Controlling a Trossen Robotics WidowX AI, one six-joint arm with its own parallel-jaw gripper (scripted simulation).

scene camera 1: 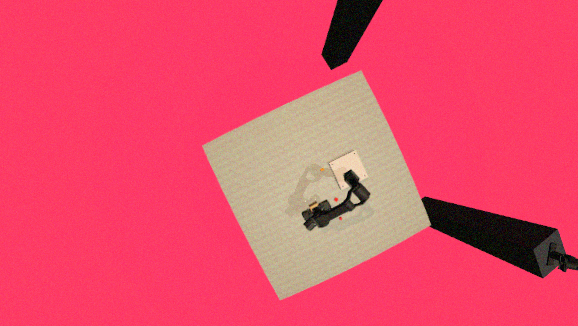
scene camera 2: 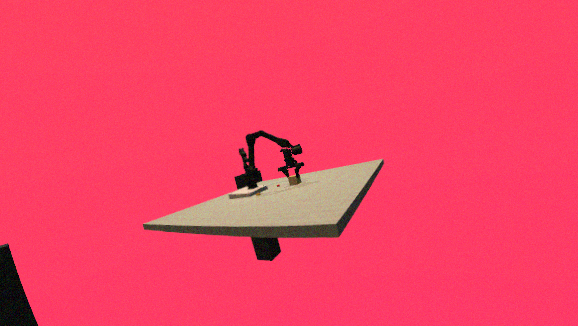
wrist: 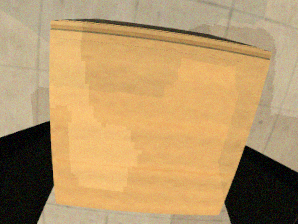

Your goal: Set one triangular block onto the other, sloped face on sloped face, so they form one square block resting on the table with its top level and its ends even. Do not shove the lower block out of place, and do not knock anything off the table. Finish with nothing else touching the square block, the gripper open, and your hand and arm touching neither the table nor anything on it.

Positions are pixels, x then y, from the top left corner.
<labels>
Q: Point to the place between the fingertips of my gripper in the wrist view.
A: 144, 138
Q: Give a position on a wooden triangular block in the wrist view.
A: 137, 123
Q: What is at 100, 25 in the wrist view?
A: A wooden triangular block.
</labels>
